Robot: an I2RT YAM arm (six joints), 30 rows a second.
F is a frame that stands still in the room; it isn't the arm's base.
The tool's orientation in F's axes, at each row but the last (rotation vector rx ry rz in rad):
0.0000, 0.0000, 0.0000
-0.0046, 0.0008, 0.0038
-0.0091, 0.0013, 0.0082
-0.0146, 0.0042, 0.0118
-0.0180, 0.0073, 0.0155
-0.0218, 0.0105, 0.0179
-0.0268, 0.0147, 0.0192
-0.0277, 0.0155, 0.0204
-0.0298, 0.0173, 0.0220
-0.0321, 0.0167, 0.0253
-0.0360, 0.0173, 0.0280
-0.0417, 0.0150, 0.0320
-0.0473, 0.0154, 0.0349
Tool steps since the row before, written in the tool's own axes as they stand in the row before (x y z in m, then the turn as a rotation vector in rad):
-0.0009, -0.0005, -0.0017, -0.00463, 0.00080, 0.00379
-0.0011, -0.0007, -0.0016, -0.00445, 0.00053, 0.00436
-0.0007, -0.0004, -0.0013, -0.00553, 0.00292, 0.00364
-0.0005, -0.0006, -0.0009, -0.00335, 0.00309, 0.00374
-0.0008, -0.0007, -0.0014, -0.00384, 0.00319, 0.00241
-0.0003, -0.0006, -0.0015, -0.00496, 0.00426, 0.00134
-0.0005, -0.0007, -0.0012, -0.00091, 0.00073, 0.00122
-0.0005, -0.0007, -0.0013, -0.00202, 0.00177, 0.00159
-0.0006, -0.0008, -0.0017, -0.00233, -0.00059, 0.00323
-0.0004, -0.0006, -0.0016, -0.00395, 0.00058, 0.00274
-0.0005, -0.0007, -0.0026, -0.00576, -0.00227, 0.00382
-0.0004, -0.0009, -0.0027, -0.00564, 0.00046, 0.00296
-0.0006, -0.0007, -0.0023, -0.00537, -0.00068, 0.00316
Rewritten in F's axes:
-0.0009, -0.0005, -0.0017, -0.00463, 0.00080, 0.00379
-0.0011, -0.0007, -0.0016, -0.00445, 0.00053, 0.00436
-0.0007, -0.0004, -0.0013, -0.00555, 0.00291, 0.00362
-0.0005, -0.0006, -0.0009, -0.00337, 0.00310, 0.00371
-0.0008, -0.0007, -0.0014, -0.00387, 0.00317, 0.00238
-0.0003, -0.0006, -0.0015, -0.00502, 0.00420, 0.00130
-0.0005, -0.0007, -0.0012, -0.00091, 0.00075, 0.00121
-0.0005, -0.0007, -0.0013, -0.00203, 0.00177, 0.00157
-0.0006, -0.0009, -0.0017, -0.00226, -0.00054, 0.00329
-0.0004, -0.0007, -0.0016, -0.00392, 0.00057, 0.00279
-0.0005, -0.0008, -0.0026, -0.00563, -0.00229, 0.00400
-0.0004, -0.0010, -0.0027, -0.00561, 0.00040, 0.00303
-0.0006, -0.0008, -0.0023, -0.00530, -0.00071, 0.00328

